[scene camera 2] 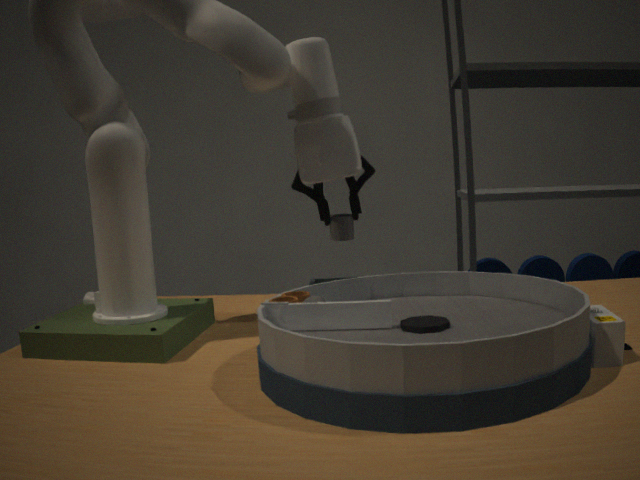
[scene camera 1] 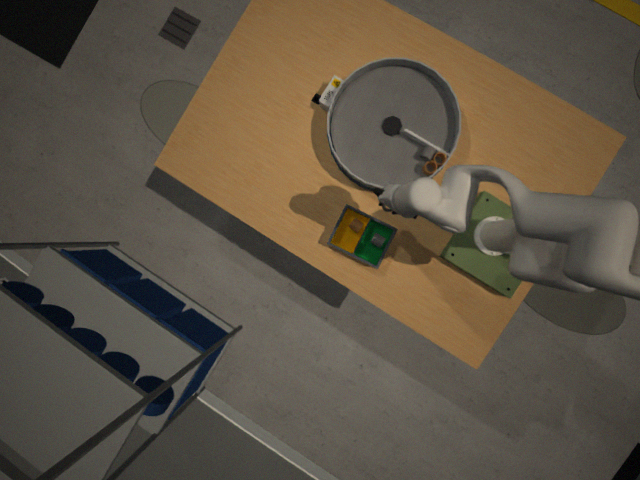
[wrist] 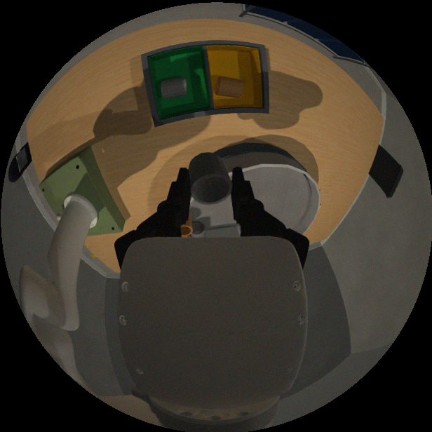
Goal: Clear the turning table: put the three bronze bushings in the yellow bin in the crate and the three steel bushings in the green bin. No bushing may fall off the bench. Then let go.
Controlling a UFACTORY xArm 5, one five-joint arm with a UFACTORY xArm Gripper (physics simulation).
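My gripper is shut on an upright steel bushing, held high above the bench between the turning table and the crate. The arm hides it in scene camera 1. One bronze bushing lies on its side in the yellow bin. One steel bushing lies in the green bin. Two bronze bushings and a steel one stand near the turning table's rim.
A thin white bar runs from the black hub to the raised rim. A white box sits against the turning table. The arm's green base plate is on the bench.
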